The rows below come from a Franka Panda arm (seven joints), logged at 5 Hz.
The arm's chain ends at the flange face. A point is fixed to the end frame.
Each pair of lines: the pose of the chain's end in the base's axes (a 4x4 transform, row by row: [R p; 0 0 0 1], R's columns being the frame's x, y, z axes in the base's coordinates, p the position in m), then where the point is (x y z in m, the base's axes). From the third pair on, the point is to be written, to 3 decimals.
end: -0.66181 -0.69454 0.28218 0.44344; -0.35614 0.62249 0.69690 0.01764; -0.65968 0.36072 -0.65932 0.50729; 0 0 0 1
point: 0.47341 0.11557 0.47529
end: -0.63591 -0.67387 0.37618 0.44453; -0.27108 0.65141 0.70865 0.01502; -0.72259 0.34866 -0.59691 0.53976; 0 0 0 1
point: 0.48341 0.11206 0.51563
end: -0.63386 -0.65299 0.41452 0.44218; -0.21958 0.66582 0.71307 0.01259; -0.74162 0.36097 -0.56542 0.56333; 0 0 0 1
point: 0.485 0.109 0.543
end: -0.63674 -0.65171 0.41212 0.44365; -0.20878 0.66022 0.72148 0.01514; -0.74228 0.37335 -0.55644 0.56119; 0 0 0 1
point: 0.487 0.112 0.542
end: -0.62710 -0.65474 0.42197 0.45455; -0.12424 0.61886 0.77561 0.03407; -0.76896 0.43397 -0.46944 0.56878; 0 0 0 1
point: 0.498 0.132 0.561
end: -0.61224 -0.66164 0.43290 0.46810; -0.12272 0.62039 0.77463 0.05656; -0.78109 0.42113 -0.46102 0.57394; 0 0 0 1
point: 0.512 0.154 0.567
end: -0.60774 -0.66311 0.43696 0.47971; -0.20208 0.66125 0.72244 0.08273; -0.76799 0.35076 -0.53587 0.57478; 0 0 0 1
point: 0.524 0.179 0.558
